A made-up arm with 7 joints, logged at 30 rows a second.
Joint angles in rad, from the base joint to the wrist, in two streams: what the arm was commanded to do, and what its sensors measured. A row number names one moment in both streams.
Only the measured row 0 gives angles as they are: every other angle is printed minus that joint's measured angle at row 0.
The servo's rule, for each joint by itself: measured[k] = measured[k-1] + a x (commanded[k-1-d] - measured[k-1]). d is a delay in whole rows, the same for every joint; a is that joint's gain. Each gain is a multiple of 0.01, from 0.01 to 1. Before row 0 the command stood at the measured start. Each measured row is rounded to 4 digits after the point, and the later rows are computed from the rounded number. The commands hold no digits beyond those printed.
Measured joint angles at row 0:
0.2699 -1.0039 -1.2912 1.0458 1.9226 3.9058 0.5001
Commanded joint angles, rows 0 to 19:
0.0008 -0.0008 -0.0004 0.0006 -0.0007 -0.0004 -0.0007
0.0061 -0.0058 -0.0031 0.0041 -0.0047 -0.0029 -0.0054
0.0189 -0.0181 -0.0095 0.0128 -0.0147 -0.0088 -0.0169
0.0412 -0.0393 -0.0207 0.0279 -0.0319 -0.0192 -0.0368
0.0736 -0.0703 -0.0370 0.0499 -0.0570 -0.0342 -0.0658
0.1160 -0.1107 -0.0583 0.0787 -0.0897 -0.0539 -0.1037
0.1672 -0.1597 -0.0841 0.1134 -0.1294 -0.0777 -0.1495
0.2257 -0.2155 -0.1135 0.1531 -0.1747 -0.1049 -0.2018
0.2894 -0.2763 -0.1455 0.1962 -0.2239 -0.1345 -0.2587
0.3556 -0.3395 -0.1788 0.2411 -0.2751 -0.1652 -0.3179
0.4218 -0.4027 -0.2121 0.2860 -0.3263 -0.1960 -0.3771
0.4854 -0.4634 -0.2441 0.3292 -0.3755 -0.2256 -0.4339
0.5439 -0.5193 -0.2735 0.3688 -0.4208 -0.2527 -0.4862
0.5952 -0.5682 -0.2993 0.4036 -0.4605 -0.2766 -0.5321
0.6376 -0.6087 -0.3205 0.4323 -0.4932 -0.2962 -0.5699
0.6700 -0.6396 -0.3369 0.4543 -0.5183 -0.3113 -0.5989
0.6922 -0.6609 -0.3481 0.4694 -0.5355 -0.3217 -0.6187
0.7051 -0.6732 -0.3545 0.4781 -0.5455 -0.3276 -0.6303
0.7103 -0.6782 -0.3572 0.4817 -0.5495 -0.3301 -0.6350
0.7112 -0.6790 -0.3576 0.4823 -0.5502 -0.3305 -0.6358
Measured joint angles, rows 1 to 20:
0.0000 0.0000 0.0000 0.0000 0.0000 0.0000 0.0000
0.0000 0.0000 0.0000 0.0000 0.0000 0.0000 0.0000
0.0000 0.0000 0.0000 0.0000 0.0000 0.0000 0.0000
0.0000 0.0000 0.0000 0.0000 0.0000 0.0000 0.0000
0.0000 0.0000 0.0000 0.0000 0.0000 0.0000 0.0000
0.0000 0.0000 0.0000 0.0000 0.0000 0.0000 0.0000
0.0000 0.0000 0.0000 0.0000 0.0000 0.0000 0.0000
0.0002 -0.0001 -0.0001 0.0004 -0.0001 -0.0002 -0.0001
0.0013 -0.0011 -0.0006 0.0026 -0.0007 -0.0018 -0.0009
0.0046 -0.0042 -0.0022 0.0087 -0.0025 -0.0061 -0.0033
0.0116 -0.0105 -0.0055 0.0202 -0.0063 -0.0141 -0.0083
0.0234 -0.0213 -0.0112 0.0380 -0.0129 -0.0264 -0.0169
0.0410 -0.0374 -0.0197 0.0624 -0.0229 -0.0432 -0.0299
0.0650 -0.0594 -0.0313 0.0930 -0.0367 -0.0642 -0.0478
0.0955 -0.0875 -0.0461 0.1291 -0.0546 -0.0890 -0.0709
0.1323 -0.1215 -0.0640 0.1694 -0.0766 -0.1168 -0.0991
0.1747 -0.1607 -0.0847 0.2124 -0.1024 -0.1463 -0.1319
0.2216 -0.2043 -0.1076 0.2566 -0.1315 -0.1766 -0.1687
0.2717 -0.2509 -0.1322 0.3002 -0.1632 -0.2065 -0.2085
0.3234 -0.2992 -0.1576 0.3414 -0.1967 -0.2347 -0.2502
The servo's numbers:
d 7
a 0.19 0.18 0.18 0.60 0.13 0.61 0.15

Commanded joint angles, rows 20 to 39:
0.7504 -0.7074 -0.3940 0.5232 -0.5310 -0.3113 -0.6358
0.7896 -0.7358 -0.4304 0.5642 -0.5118 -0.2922 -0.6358
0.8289 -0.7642 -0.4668 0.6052 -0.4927 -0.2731 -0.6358
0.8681 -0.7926 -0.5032 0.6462 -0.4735 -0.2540 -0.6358
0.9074 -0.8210 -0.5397 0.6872 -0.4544 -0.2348 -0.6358
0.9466 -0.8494 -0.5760 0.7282 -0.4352 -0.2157 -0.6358
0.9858 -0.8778 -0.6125 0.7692 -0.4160 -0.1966 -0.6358
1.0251 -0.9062 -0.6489 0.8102 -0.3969 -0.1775 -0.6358
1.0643 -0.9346 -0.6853 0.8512 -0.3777 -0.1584 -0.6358
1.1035 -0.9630 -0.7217 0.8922 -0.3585 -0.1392 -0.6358
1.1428 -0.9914 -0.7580 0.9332 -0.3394 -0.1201 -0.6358
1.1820 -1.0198 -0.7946 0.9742 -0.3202 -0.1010 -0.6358
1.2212 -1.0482 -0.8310 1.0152 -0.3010 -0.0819 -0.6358
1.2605 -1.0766 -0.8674 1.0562 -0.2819 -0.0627 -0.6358
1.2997 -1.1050 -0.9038 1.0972 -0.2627 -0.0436 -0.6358
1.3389 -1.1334 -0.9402 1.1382 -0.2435 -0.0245 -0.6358
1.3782 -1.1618 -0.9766 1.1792 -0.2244 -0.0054 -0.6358
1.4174 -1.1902 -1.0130 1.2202 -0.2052 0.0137 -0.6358
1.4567 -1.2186 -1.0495 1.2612 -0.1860 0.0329 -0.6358
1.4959 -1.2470 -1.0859 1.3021 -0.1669 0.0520 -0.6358
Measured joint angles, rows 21 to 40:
0.3750 -0.3476 -0.1831 0.3787 -0.2310 -0.2603 -0.2925
0.4249 -0.3946 -0.2078 0.4109 -0.2651 -0.2822 -0.3341
0.4715 -0.4387 -0.2310 0.4369 -0.2980 -0.3000 -0.3738
0.5134 -0.4787 -0.2521 0.4564 -0.3289 -0.3132 -0.4105
0.5498 -0.5137 -0.2705 0.4694 -0.3571 -0.3220 -0.4435
0.5803 -0.5433 -0.2861 0.4768 -0.3821 -0.3269 -0.4722
0.6052 -0.5677 -0.2990 0.4801 -0.4040 -0.3291 -0.4967
0.6328 -0.5928 -0.3161 0.5060 -0.4205 -0.3182 -0.5176
0.6626 -0.6185 -0.3367 0.5409 -0.4324 -0.3023 -0.5353
0.6942 -0.6447 -0.3601 0.5795 -0.4402 -0.2845 -0.5504
0.7272 -0.6713 -0.3859 0.6195 -0.4445 -0.2659 -0.5632
0.7614 -0.6982 -0.4136 0.6601 -0.4458 -0.2469 -0.5741
0.7966 -0.7254 -0.4428 0.7010 -0.4444 -0.2279 -0.5834
0.8325 -0.7528 -0.4733 0.7419 -0.4407 -0.2088 -0.5913
0.8691 -0.7804 -0.5049 0.7829 -0.4350 -0.1897 -0.5980
0.9062 -0.8082 -0.5374 0.8239 -0.4276 -0.1706 -0.6037
0.9437 -0.8361 -0.5706 0.8649 -0.4186 -0.1514 -0.6085
0.9815 -0.8641 -0.6043 0.9059 -0.4083 -0.1323 -0.6126
1.0196 -0.8921 -0.6386 0.9469 -0.3968 -0.1132 -0.6161
1.0579 -0.9202 -0.6732 0.9879 -0.3843 -0.0941 -0.6191

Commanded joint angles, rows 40 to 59:
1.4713 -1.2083 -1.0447 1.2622 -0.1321 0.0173 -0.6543
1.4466 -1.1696 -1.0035 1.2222 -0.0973 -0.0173 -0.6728
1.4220 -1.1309 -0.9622 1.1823 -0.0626 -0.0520 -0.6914
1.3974 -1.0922 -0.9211 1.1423 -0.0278 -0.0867 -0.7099
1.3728 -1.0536 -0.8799 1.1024 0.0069 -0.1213 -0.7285
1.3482 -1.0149 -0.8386 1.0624 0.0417 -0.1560 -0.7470
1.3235 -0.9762 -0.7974 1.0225 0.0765 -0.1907 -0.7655
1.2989 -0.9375 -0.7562 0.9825 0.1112 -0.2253 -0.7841
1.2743 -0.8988 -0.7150 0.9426 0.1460 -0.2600 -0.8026
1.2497 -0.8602 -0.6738 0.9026 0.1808 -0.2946 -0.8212
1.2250 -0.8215 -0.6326 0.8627 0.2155 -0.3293 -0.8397
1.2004 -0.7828 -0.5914 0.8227 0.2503 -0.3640 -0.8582
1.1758 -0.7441 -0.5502 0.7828 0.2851 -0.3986 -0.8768
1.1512 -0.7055 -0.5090 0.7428 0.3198 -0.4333 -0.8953
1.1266 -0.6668 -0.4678 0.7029 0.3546 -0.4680 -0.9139
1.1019 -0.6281 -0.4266 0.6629 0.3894 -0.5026 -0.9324
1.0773 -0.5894 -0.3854 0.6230 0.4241 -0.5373 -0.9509
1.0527 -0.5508 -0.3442 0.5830 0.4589 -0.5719 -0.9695
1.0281 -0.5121 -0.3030 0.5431 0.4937 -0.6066 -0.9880
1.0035 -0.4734 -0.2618 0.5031 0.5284 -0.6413 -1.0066
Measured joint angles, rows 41 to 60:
1.0964 -0.9484 -0.7082 1.0289 -0.3710 -0.0749 -0.6216
1.1350 -0.9766 -0.7434 1.0699 -0.3569 -0.0558 -0.6237
1.1737 -1.0048 -0.7788 1.1109 -0.3422 -0.0367 -0.6255
1.2126 -1.0331 -0.8144 1.1519 -0.3269 -0.0176 -0.6270
1.2515 -1.0614 -0.8501 1.1929 -0.3111 0.0015 -0.6283
1.2905 -1.0897 -0.8860 1.2339 -0.2948 0.0207 -0.6294
1.3295 -1.1180 -0.9220 1.2748 -0.2782 0.0398 -0.6304
1.3564 -1.1343 -0.9441 1.2672 -0.2592 0.0261 -0.6340
1.3735 -1.1407 -0.9548 1.2402 -0.2382 -0.0004 -0.6398
1.3827 -1.1389 -0.9561 1.2055 -0.2154 -0.0319 -0.6475
1.3855 -1.1305 -0.9498 1.1676 -0.1910 -0.0653 -0.6569
1.3831 -1.1167 -0.9372 1.1285 -0.1653 -0.0995 -0.6676
1.3765 -1.0984 -0.9195 1.0888 -0.1384 -0.1340 -0.6795
1.3664 -1.0764 -0.8975 1.0490 -0.1105 -0.1686 -0.6924
1.3536 -1.0514 -0.8721 1.0091 -0.0817 -0.2032 -0.7062
1.3385 -1.0239 -0.8438 0.9692 -0.0521 -0.2378 -0.7207
1.3216 -0.9944 -0.8132 0.9292 -0.0218 -0.2724 -0.7358
1.3032 -0.9633 -0.7807 0.8893 0.0090 -0.3071 -0.7514
1.2837 -0.9308 -0.7466 0.8493 0.0404 -0.3418 -0.7674
1.2632 -0.8972 -0.7112 0.8094 0.0722 -0.3764 -0.7838

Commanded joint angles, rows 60 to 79:
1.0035 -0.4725 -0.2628 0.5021 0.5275 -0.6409 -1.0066
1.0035 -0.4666 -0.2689 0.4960 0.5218 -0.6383 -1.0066
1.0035 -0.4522 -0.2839 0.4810 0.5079 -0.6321 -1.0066
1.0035 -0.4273 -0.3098 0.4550 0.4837 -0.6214 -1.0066
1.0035 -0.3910 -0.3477 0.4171 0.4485 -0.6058 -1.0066
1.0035 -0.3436 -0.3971 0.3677 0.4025 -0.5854 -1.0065
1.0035 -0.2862 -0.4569 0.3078 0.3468 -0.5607 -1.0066
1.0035 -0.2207 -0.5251 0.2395 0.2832 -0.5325 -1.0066
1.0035 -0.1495 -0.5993 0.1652 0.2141 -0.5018 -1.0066
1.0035 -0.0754 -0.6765 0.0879 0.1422 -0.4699 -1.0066
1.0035 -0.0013 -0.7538 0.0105 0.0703 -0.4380 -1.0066
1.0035 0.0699 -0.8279 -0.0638 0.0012 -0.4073 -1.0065
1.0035 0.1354 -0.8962 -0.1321 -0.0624 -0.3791 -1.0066
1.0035 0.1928 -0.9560 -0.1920 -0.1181 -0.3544 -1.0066
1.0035 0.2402 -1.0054 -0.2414 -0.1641 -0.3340 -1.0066
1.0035 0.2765 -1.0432 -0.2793 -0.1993 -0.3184 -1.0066
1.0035 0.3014 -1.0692 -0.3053 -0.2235 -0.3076 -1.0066
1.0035 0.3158 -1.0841 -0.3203 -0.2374 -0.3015 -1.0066
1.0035 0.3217 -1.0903 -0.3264 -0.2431 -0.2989 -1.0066
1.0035 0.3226 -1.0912 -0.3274 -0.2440 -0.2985 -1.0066
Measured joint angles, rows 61 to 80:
1.2419 -0.8627 -0.6748 0.7694 0.1044 -0.4111 -0.8005
1.2200 -0.8274 -0.6375 0.7295 0.1369 -0.4458 -0.8175
1.1976 -0.7915 -0.5995 0.6895 0.1697 -0.4804 -0.8347
1.1747 -0.7551 -0.5610 0.6496 0.2028 -0.5151 -0.8521
1.1515 -0.7183 -0.5220 0.6096 0.2361 -0.5497 -0.8697
1.1281 -0.6812 -0.4826 0.5697 0.2696 -0.5844 -0.8874
1.1044 -0.6438 -0.4429 0.5297 0.3032 -0.6191 -0.9053
1.0852 -0.6130 -0.4105 0.5131 0.3324 -0.6324 -0.9205
1.0697 -0.5866 -0.3850 0.5028 0.3570 -0.6360 -0.9334
1.0571 -0.5624 -0.3668 0.4897 0.3766 -0.6336 -0.9444
1.0469 -0.5381 -0.3565 0.4689 0.3905 -0.6262 -0.9537
1.0387 -0.5116 -0.3549 0.4378 0.3980 -0.6138 -0.9616
1.0320 -0.4814 -0.3625 0.3957 0.3986 -0.5965 -0.9683
1.0266 -0.4463 -0.3795 0.3430 0.3919 -0.5747 -0.9740
1.0222 -0.4057 -0.4057 0.2809 0.3778 -0.5490 -0.9789
1.0186 -0.3596 -0.4405 0.2115 0.3565 -0.5202 -0.9831
1.0157 -0.3084 -0.4830 0.1373 0.3286 -0.4895 -0.9866
1.0134 -0.2531 -0.5317 0.0612 0.2950 -0.4581 -0.9896
1.0115 -0.1950 -0.5850 -0.0138 0.2568 -0.4271 -0.9921
1.0100 -0.1355 -0.6410 -0.0848 0.2153 -0.3978 -0.9943

